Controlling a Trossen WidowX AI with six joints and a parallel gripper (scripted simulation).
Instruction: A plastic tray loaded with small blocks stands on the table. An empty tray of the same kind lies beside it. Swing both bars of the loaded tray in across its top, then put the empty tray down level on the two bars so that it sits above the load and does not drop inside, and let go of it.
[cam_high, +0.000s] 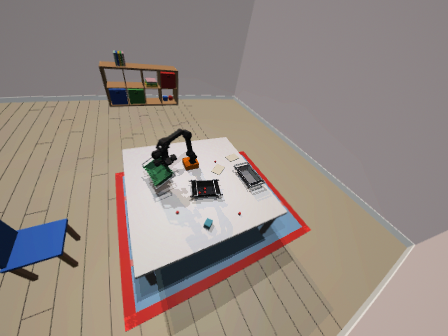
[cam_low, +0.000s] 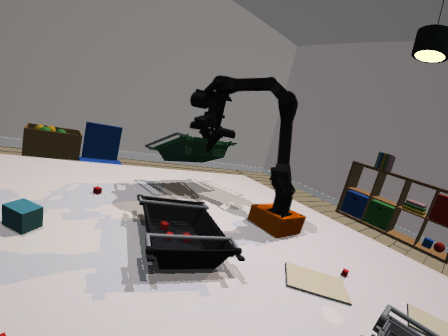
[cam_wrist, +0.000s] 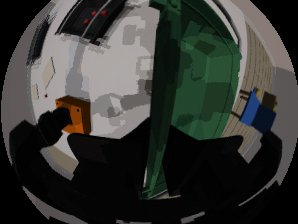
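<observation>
The green tray lies 8 cm to the right of my gripper tip. The rest, counted from my gripper tip: teal cube (58 cm ahead, 16 cm below, 10 cm to the left).
</observation>
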